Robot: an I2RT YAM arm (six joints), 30 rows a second.
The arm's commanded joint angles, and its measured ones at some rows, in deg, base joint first. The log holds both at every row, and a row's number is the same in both.
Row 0, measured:
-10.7, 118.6, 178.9, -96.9, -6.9, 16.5
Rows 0 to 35, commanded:
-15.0, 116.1, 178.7, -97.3, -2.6, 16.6
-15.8, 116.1, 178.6, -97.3, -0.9, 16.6
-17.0, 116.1, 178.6, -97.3, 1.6, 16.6
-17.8, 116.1, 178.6, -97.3, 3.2, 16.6
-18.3, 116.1, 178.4, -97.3, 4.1, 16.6
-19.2, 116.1, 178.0, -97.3, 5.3, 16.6
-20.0, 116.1, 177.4, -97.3, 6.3, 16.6
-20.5, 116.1, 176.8, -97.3, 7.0, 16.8
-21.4, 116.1, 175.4, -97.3, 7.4, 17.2
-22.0, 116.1, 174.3, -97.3, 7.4, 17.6
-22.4, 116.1, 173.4, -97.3, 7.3, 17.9
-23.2, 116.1, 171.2, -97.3, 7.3, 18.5
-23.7, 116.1, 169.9, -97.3, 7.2, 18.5
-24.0, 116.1, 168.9, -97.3, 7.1, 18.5
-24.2, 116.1, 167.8, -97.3, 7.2, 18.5
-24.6, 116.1, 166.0, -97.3, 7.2, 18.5
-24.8, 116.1, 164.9, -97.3, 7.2, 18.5
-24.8, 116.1, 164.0, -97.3, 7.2, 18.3
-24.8, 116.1, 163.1, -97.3, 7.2, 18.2
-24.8, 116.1, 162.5, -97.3, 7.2, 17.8
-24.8, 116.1, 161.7, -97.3, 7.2, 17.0
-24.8, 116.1, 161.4, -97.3, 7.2, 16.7
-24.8, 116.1, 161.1, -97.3, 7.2, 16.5
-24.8, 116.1, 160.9, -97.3, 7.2, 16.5
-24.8, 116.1, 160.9, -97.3, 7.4, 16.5
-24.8, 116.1, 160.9, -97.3, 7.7, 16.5
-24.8, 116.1, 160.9, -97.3, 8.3, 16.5
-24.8, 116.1, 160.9, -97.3, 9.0, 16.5
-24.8, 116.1, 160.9, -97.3, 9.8, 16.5
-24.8, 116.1, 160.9, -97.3, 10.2, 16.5
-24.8, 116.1, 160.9, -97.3, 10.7, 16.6
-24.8, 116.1, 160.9, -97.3, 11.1, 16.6
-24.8, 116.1, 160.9, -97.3, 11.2, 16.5
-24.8, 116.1, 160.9, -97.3, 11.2, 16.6
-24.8, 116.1, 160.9, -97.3, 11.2, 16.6
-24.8, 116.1, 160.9, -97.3, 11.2, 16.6
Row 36, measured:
-24.5, 116.8, 161.2, -97.0, 9.3, 16.6
